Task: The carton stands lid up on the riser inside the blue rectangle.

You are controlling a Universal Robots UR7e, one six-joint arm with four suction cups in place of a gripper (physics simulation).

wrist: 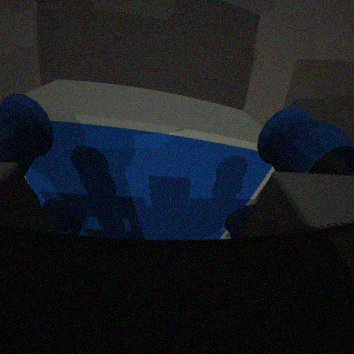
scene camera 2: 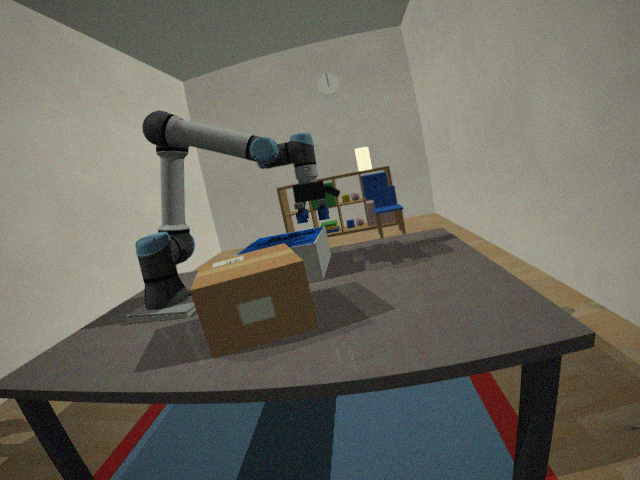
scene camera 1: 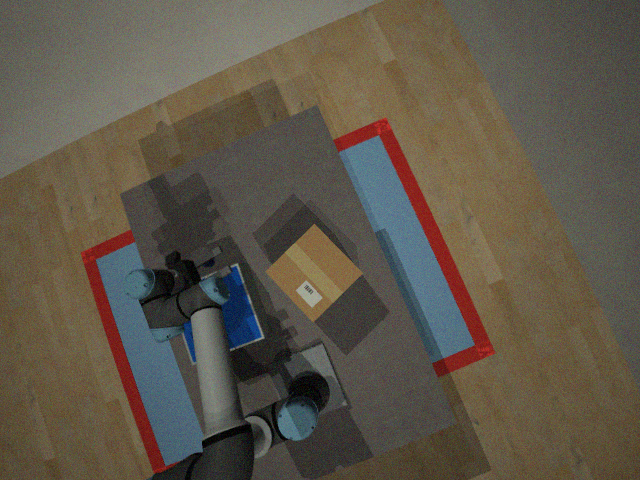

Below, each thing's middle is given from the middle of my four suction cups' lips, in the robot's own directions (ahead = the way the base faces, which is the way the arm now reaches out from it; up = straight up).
Scene:
I see my suction cup 13 cm past the riser [scene camera 1: 246,321], 2 cm to the right of it and 13 cm above it. Also, from my suction cup: brown carton [scene camera 2: 243,301]: 17 cm behind, 36 cm to the right, 11 cm below.

